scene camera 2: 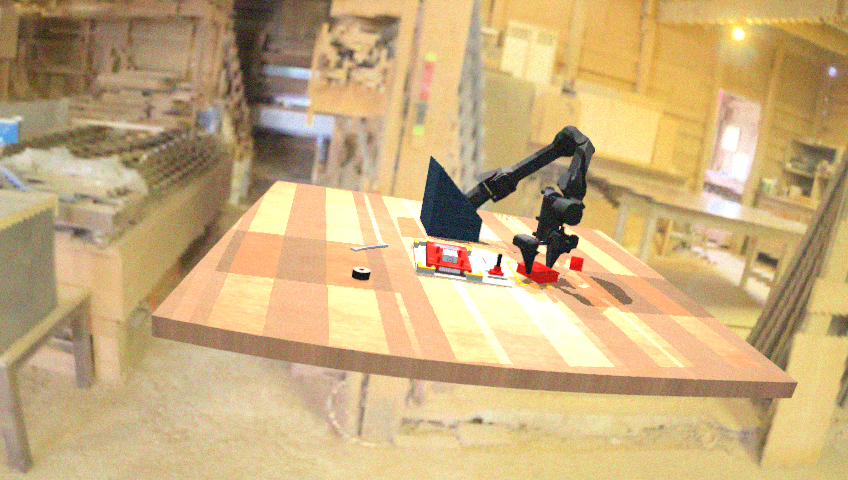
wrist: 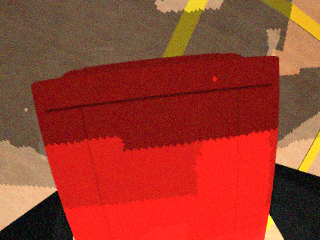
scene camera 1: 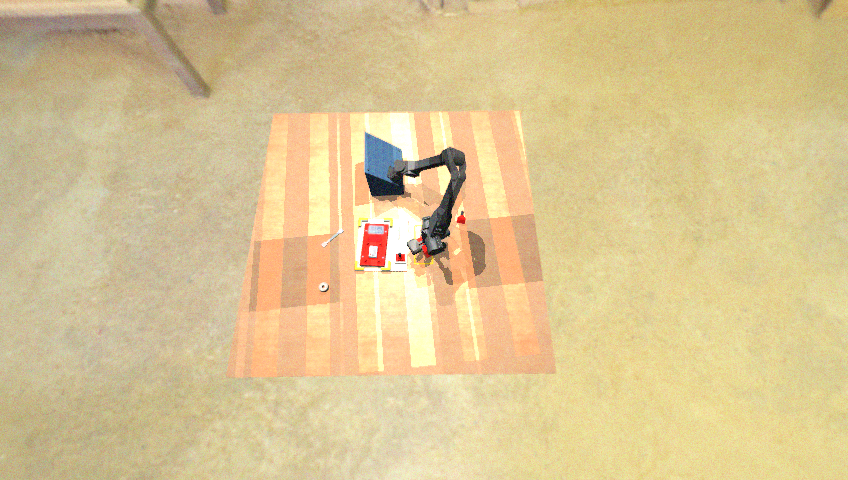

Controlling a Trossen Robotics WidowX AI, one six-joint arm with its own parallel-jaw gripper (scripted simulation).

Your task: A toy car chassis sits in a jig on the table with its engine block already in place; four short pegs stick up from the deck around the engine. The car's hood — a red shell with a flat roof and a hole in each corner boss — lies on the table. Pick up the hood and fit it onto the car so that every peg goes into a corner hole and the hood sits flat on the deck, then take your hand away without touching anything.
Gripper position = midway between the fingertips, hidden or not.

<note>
My gripper (scene camera 2: 537, 273) is open, with nothing in its grasp. Also in view: a red hood (wrist: 183, 140).
My gripper shows as well in the wrist view (wrist: 165, 188).
</note>
